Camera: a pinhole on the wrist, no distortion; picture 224 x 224 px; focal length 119.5 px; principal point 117.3 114.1 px. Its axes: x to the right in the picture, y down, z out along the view. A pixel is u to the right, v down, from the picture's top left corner.
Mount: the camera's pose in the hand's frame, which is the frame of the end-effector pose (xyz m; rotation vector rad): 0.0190 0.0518 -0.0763 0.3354 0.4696 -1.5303
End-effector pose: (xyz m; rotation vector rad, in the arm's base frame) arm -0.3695 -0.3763 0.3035 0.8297 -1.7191 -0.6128
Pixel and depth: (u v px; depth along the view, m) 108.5 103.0 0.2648
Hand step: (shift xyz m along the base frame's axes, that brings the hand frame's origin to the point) -0.1469 -0.0520 -0.0837
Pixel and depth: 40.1 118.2 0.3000
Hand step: -0.2934 -0.0001 0.0096
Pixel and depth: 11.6 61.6 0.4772
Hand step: -0.5538 0.2220 -0.1119
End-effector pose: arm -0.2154 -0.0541 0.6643 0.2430 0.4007 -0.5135
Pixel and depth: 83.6 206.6 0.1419
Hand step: 0.1402 -0.0621 -0.0066
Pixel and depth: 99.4 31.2 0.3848
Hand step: -0.1238 -0.0865 0.3554
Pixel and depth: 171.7 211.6 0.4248
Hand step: 0.2023 -0.4911 -0.0581
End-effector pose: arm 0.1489 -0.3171 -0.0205 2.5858 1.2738 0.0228
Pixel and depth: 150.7 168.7 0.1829
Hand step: 0.0154 0.1266 -0.0794
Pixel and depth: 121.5 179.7 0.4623
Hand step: 0.0857 0.2828 -0.3603
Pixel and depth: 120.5 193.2 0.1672
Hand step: 0.0708 0.1173 -0.0773
